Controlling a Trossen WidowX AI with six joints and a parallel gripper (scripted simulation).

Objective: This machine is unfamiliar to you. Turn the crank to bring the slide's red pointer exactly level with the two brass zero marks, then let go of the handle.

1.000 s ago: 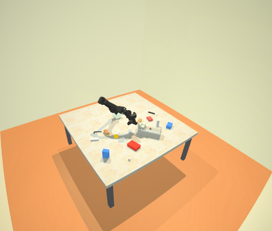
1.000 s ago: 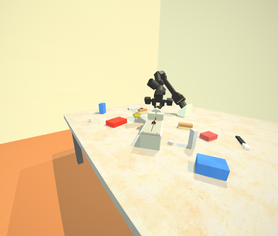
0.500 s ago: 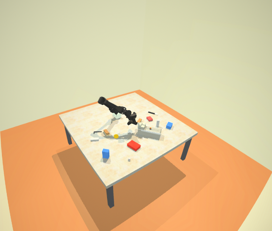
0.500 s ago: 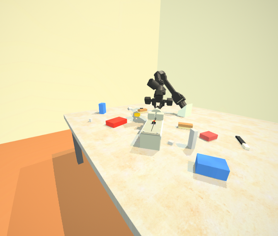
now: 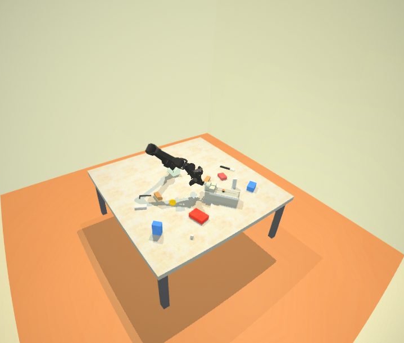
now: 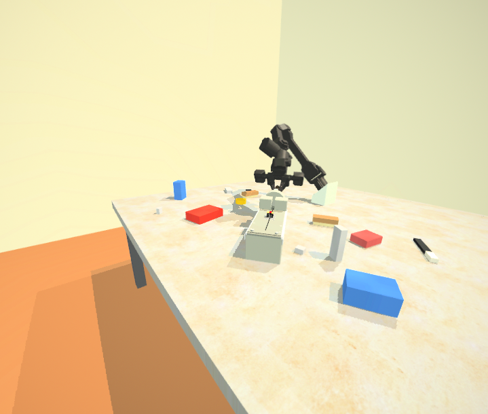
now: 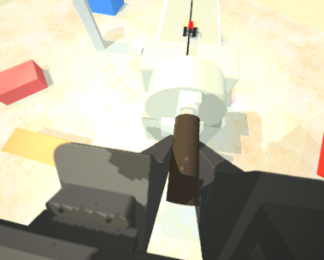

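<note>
My gripper tip is now 10 mm below the crank. From my gripper tip the other things lie so: brown crank handle: 20 mm above, 10 mm to the right, 10 mm behind; red pointer: 130 mm ahead, 100 mm to the left, 10 mm below; yellow disc: 260 mm to the right, 90 mm below, 30 mm behind.
</note>
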